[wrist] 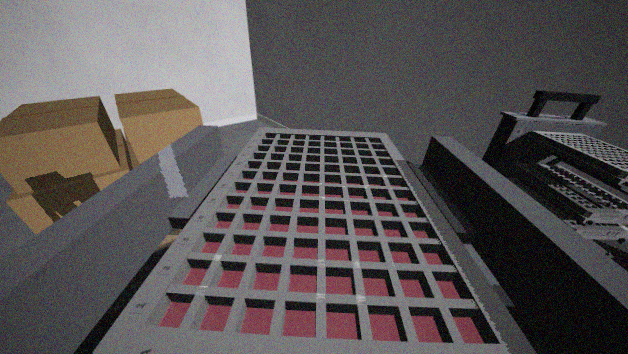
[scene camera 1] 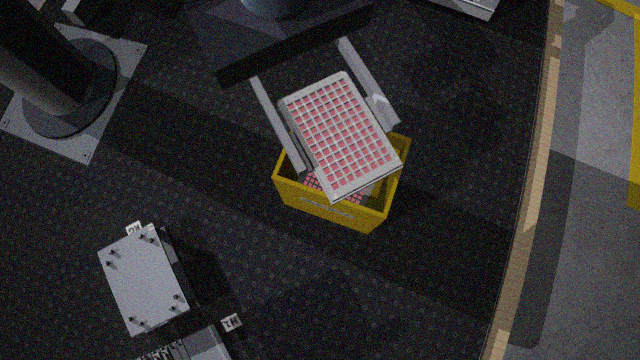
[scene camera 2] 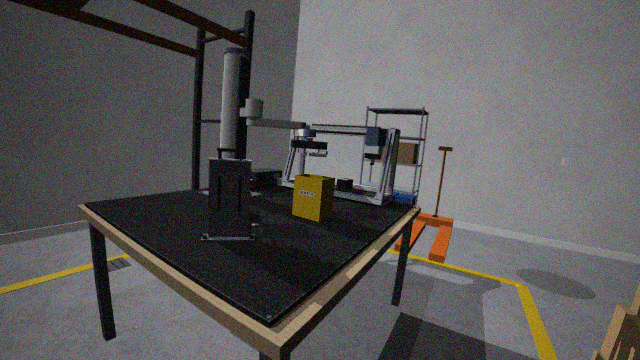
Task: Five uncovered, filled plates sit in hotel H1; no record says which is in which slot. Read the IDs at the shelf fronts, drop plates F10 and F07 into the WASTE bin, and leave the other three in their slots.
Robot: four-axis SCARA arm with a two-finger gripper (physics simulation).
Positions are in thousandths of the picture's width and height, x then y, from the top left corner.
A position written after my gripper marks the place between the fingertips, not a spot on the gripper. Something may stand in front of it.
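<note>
Gripper, mine (wrist: 514,425). Hotel H1 (wrist: 803,383).
</note>
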